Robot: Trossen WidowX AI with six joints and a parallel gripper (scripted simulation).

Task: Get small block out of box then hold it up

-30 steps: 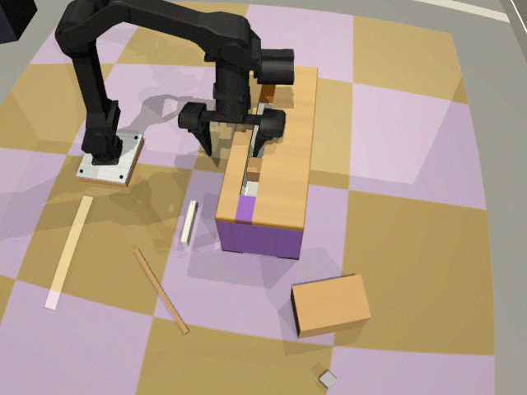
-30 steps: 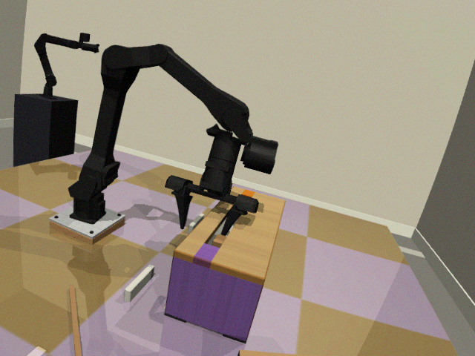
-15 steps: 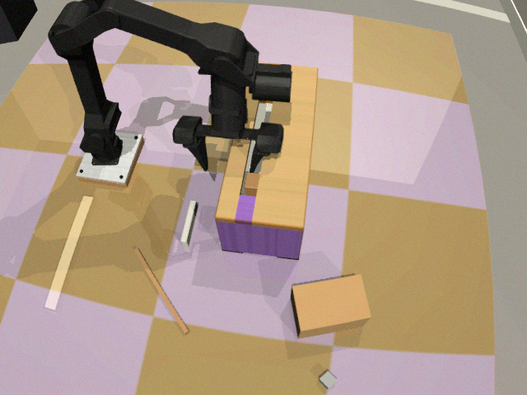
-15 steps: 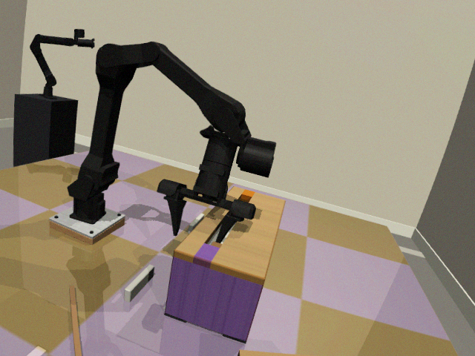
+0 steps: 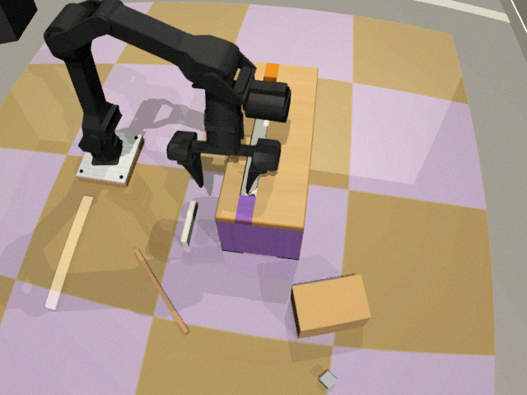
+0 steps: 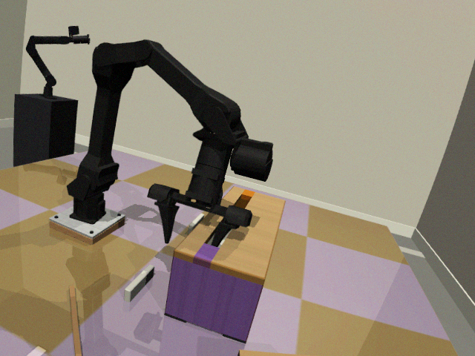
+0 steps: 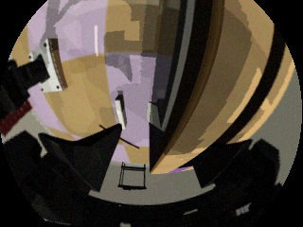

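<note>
Now: the tan block 4 cm ahead of my gripper tip, 4 cm to the right of it and 2 cm below it. From my gripper tip the other things lie so: tan slab 18 cm ahead, 20 cm to the right, 6 cm below; thin wooden stick 12 cm behind, 17 cm to the right, 8 cm below; long box 5 cm ahead, 10 cm to the left, 2 cm below.
</note>
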